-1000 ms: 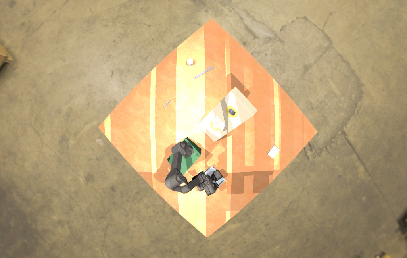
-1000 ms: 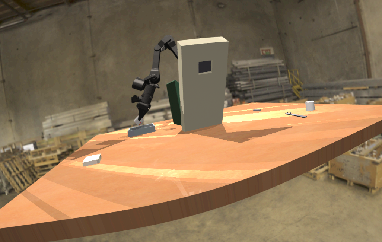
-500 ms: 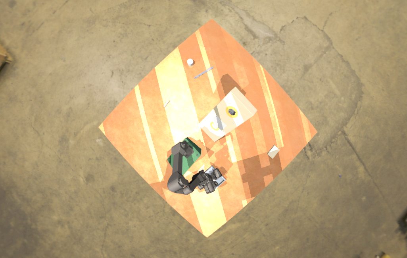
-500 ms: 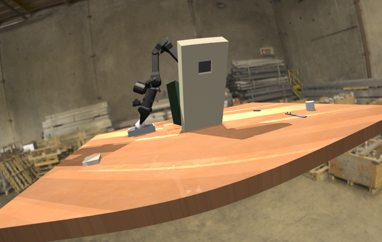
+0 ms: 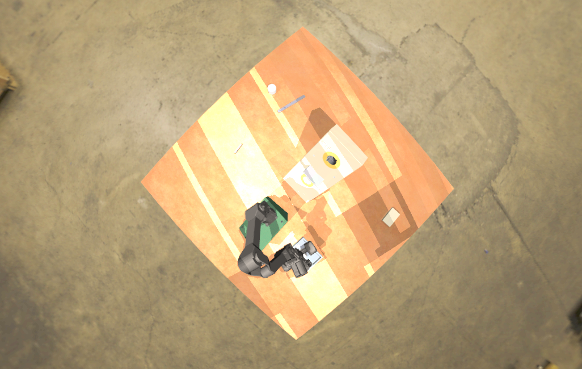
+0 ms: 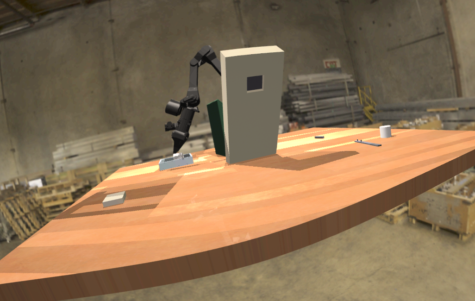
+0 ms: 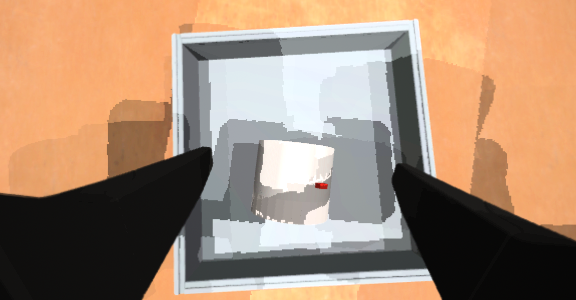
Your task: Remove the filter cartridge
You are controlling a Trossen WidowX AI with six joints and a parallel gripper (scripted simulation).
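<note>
Now: gripper tip 30 mm above the round white filter cartridge, 10 mm to the right of it and 10 mm short of it. From my gripper tip the other things lie so: white block 500 mm ahead, 190 mm to the right, 50 mm below; then tray 50 mm below, 10 mm to the right.
</note>
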